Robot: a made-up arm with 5 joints.
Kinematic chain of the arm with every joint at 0, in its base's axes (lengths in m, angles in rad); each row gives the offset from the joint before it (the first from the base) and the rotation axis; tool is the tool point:
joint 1: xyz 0 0 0.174 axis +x
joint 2: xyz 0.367 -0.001 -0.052 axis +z
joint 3: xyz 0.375 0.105 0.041 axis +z
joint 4: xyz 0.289 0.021 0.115 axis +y
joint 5: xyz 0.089 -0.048 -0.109 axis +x
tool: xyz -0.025 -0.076 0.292
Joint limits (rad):
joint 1: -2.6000..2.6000
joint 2: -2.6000..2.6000
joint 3: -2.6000..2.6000
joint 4: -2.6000..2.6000
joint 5: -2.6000..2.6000
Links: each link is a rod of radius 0.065 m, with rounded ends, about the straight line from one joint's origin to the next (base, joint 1, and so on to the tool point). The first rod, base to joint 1, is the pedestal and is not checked.
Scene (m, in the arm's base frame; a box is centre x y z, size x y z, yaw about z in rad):
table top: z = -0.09
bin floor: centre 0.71 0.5 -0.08 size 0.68 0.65 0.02 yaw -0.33
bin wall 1: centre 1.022 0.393 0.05 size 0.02 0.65 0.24 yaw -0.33
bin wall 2: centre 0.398 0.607 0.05 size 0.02 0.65 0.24 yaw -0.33
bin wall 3: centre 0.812 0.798 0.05 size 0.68 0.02 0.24 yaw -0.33
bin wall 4: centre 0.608 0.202 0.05 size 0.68 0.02 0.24 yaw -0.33
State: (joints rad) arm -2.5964 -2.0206 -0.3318 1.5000 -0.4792
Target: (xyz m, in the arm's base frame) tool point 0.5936 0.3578 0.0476
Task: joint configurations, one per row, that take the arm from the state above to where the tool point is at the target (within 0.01 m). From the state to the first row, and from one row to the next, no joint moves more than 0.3 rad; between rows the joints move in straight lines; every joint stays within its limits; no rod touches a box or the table.
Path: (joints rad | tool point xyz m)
1: -2.5969 -1.9697 -0.1334 1.6349 -0.7693 | 0.2004 0.7227 0.5764
2: -2.5974 -1.9187 0.0649 1.7698 -1.0594 | 0.4161 0.6974 0.5709
3: -2.5979 -1.8678 0.2633 1.9048 -1.3495 | 0.5888 0.6114 0.5039
4: -2.5985 -1.8168 0.4616 2.0397 -1.6396 | 0.6863 0.4992 0.3924
5: -2.5990 -1.7659 0.6600 2.1746 -1.9298 | 0.7029 0.4011 0.2628
6: -2.5995 -1.7149 0.8584 2.3095 -2.2199 | 0.6593 0.3494 0.1415
7: -2.6000 -1.6640 1.0567 2.4445 -2.5100 | 0.5936 0.3578 0.0476

